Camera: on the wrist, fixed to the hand. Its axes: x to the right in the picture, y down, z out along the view.
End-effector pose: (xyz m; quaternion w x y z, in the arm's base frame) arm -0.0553 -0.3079 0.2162 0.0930 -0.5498 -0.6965 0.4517
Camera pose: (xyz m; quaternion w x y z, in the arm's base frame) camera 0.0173 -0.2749 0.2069 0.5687 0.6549 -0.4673 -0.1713
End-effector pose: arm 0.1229 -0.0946 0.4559 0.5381 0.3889 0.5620 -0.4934
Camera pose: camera 0.1638 -0.0272 0.4406 0.6198 0.4792 -0.4101 0.4668
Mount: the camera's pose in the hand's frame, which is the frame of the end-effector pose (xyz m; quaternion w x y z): 0.0040 0.0559 -0.0575 0.0591 -0.0432 -0.1510 0.9858
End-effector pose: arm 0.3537 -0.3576 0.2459 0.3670 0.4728 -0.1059 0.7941
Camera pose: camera 0.2757 -0.3656 0.2287 0.7567 -0.0276 0.5621 -0.3328
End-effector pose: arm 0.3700 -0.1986 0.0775 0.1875 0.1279 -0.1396 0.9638
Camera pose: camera 0.3330 -0.2289 0.0130 0.9546 -0.0074 0.2043 -0.2165
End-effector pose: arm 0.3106 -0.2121 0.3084 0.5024 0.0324 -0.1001 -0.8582
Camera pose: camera 0.3655 -0.2501 0.2638 0.8620 -0.2481 -0.0766 0.4353
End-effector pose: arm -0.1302 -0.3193 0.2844 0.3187 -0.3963 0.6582 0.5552
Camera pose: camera -0.1799 -0.3726 0.3181 0.4462 -0.6955 -0.3575 -0.4352
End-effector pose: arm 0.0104 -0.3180 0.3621 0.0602 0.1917 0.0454 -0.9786
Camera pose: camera 0.0355 -0.3672 0.3039 0.9834 -0.0943 -0.1531 -0.0255
